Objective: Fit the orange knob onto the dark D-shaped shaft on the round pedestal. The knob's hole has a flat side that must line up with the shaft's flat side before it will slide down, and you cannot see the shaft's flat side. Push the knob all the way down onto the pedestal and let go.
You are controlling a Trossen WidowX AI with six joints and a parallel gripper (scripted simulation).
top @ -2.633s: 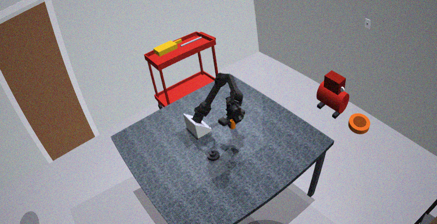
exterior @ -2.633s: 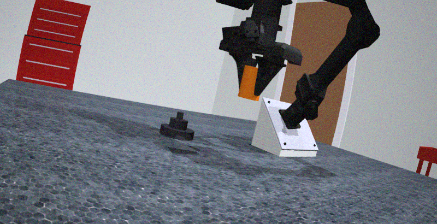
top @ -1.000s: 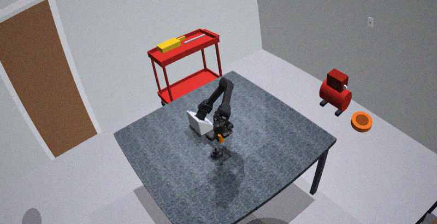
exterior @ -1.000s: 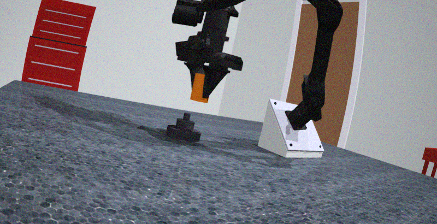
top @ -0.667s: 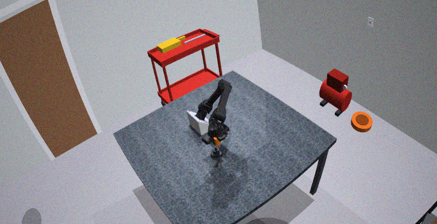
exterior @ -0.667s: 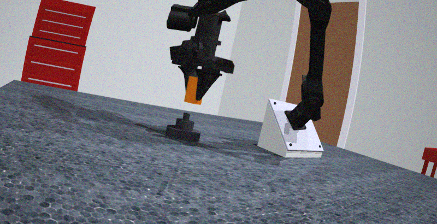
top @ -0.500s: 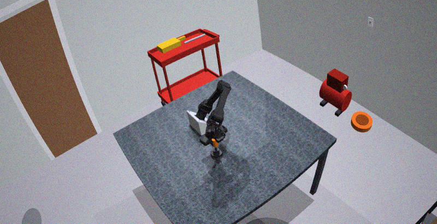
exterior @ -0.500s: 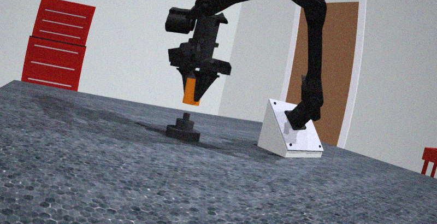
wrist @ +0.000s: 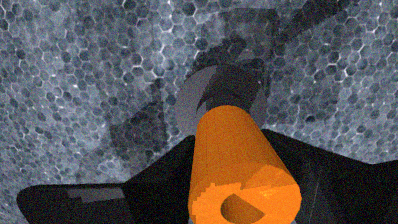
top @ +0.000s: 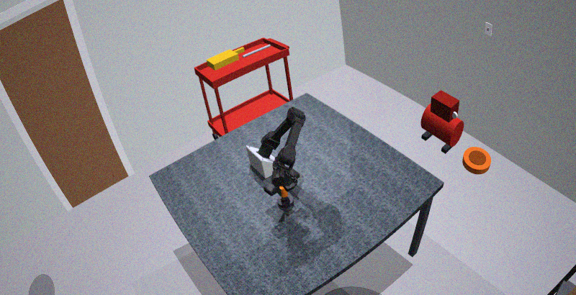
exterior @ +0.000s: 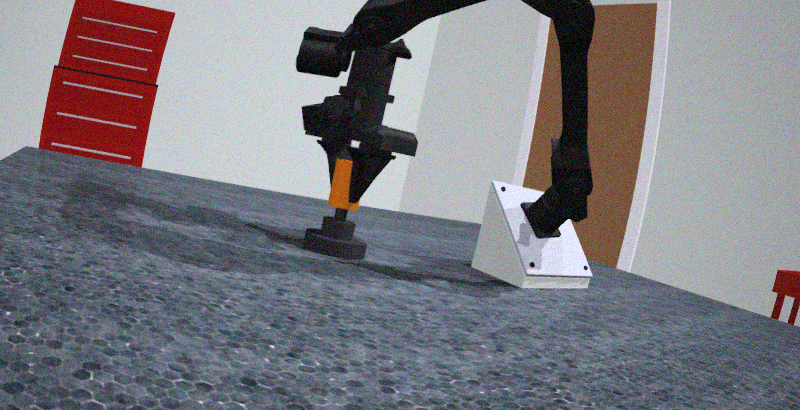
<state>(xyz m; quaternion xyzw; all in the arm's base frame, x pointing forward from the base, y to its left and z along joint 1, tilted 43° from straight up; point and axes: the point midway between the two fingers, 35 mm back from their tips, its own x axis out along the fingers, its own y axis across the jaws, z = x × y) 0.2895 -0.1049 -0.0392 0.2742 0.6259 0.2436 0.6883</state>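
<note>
Right now my gripper tip is 2 cm below the orange knob. Round my gripper tip: pedestal (4 cm below).
</note>
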